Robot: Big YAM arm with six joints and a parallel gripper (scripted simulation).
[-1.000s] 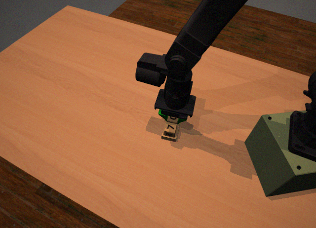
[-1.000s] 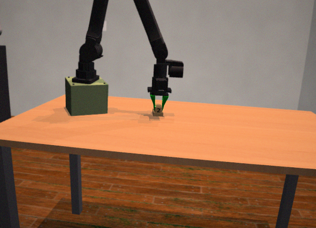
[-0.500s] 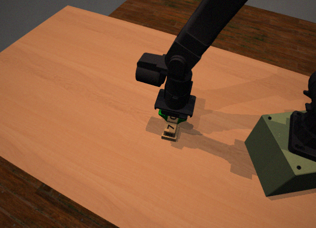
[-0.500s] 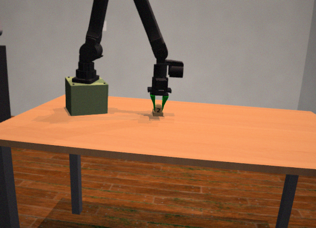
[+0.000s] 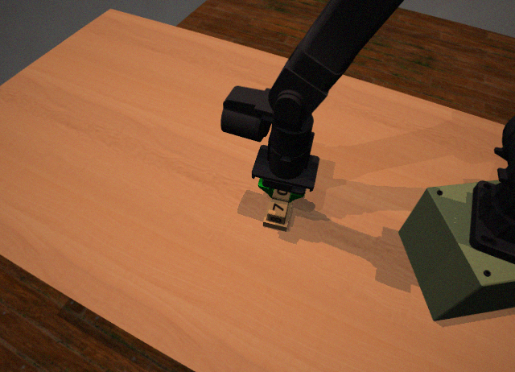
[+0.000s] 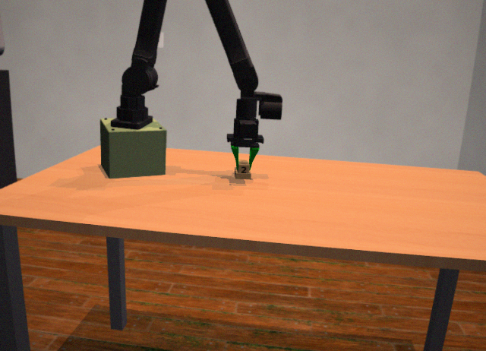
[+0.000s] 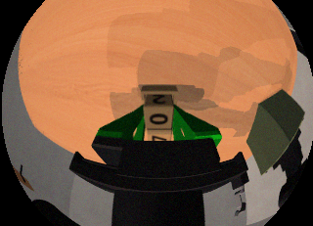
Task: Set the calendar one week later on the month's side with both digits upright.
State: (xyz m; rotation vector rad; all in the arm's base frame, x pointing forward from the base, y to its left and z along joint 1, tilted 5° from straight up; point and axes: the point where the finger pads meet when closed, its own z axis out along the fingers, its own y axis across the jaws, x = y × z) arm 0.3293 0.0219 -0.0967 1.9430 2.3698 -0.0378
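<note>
My gripper is now 20 mm to the right of the tray and 20 mm above it.
</note>
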